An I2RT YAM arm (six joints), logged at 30 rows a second.
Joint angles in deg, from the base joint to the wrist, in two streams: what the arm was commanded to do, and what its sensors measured. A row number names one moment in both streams.
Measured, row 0:
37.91 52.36 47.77 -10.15 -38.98 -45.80
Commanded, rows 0 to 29:
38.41 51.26 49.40 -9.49 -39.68 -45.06
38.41 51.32 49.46 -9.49 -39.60 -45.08
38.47 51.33 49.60 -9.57 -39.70 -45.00
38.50 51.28 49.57 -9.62 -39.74 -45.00
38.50 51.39 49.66 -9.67 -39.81 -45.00
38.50 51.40 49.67 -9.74 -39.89 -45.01
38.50 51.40 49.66 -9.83 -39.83 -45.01
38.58 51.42 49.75 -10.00 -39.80 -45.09
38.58 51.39 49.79 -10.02 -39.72 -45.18
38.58 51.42 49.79 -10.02 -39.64 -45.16
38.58 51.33 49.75 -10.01 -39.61 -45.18
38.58 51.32 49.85 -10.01 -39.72 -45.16
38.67 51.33 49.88 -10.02 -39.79 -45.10
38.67 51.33 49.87 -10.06 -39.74 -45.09
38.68 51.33 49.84 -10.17 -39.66 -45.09
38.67 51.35 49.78 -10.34 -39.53 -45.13
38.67 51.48 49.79 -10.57 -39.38 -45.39
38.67 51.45 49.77 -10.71 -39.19 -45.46
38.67 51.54 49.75 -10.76 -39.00 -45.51
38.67 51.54 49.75 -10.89 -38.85 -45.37
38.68 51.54 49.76 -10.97 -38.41 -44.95
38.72 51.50 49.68 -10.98 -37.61 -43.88
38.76 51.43 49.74 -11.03 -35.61 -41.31
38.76 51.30 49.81 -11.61 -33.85 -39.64
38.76 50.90 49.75 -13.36 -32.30 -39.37
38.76 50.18 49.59 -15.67 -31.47 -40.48
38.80 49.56 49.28 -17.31 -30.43 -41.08
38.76 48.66 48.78 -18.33 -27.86 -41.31
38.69 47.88 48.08 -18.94 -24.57 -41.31
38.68 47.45 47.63 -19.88 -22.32 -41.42
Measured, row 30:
38.48 50.24 47.70 -15.92 -30.06 -42.39
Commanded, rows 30 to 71:
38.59 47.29 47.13 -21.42 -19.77 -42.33
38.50 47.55 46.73 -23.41 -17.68 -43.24
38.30 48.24 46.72 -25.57 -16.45 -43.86
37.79 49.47 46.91 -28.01 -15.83 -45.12
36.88 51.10 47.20 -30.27 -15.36 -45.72
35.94 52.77 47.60 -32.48 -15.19 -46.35
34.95 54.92 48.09 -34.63 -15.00 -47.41
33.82 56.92 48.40 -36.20 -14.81 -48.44
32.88 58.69 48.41 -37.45 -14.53 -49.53
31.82 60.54 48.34 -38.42 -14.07 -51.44
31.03 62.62 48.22 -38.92 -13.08 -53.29
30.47 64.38 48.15 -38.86 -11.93 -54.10
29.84 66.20 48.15 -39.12 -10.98 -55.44
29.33 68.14 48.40 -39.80 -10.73 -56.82
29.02 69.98 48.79 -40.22 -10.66 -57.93
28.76 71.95 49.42 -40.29 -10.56 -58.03
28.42 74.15 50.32 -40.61 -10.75 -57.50
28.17 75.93 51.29 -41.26 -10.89 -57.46
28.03 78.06 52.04 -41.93 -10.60 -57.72
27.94 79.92 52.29 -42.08 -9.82 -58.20
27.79 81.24 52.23 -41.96 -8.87 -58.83
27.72 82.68 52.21 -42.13 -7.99 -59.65
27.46 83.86 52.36 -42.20 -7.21 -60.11
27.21 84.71 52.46 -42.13 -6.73 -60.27
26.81 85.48 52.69 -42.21 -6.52 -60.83
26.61 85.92 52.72 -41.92 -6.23 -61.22
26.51 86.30 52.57 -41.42 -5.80 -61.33
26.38 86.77 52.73 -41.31 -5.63 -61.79
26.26 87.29 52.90 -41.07 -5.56 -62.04
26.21 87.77 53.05 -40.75 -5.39 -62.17
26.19 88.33 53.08 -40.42 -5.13 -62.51
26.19 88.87 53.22 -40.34 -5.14 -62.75
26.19 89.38 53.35 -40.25 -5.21 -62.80
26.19 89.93 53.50 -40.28 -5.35 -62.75
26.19 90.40 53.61 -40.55 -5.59 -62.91
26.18 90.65 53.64 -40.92 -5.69 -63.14
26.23 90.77 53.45 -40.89 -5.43 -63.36
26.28 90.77 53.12 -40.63 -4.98 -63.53
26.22 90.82 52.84 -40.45 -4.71 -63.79
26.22 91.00 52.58 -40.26 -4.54 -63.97
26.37 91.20 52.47 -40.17 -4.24 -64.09
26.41 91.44 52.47 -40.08 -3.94 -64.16
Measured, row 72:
26.41 91.07 52.49 -39.24 -4.89 -62.35
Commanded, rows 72 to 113:
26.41 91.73 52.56 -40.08 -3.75 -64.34
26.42 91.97 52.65 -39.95 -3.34 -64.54
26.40 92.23 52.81 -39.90 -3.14 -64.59
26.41 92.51 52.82 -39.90 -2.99 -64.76
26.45 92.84 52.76 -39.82 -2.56 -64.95
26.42 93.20 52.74 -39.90 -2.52 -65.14
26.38 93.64 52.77 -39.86 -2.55 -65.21
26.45 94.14 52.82 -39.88 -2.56 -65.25
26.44 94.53 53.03 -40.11 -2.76 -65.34
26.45 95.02 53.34 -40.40 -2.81 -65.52
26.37 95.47 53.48 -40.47 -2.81 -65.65
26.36 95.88 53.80 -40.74 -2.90 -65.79
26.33 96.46 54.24 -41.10 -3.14 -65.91
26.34 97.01 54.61 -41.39 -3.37 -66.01
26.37 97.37 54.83 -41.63 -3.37 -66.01
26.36 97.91 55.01 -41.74 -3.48 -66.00
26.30 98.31 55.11 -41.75 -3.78 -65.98
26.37 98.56 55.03 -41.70 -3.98 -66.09
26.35 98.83 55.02 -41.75 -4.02 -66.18
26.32 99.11 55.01 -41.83 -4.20 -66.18
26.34 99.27 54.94 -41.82 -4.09 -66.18
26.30 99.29 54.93 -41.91 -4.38 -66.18
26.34 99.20 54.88 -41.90 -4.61 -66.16
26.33 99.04 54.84 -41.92 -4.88 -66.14
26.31 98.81 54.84 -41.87 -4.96 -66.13
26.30 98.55 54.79 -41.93 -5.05 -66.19
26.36 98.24 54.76 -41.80 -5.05 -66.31
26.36 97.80 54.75 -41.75 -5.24 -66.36
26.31 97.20 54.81 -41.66 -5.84 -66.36
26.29 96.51 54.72 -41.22 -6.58 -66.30
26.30 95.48 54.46 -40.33 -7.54 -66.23
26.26 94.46 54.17 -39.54 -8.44 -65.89
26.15 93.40 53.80 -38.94 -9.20 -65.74
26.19 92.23 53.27 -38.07 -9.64 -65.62
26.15 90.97 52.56 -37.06 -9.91 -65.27
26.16 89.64 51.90 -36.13 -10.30 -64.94
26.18 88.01 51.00 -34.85 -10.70 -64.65
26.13 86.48 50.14 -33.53 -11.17 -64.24
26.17 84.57 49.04 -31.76 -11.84 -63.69
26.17 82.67 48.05 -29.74 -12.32 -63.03
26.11 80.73 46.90 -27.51 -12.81 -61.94
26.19 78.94 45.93 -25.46 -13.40 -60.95
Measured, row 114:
26.28 84.51 46.98 -32.18 -9.32 -63.75
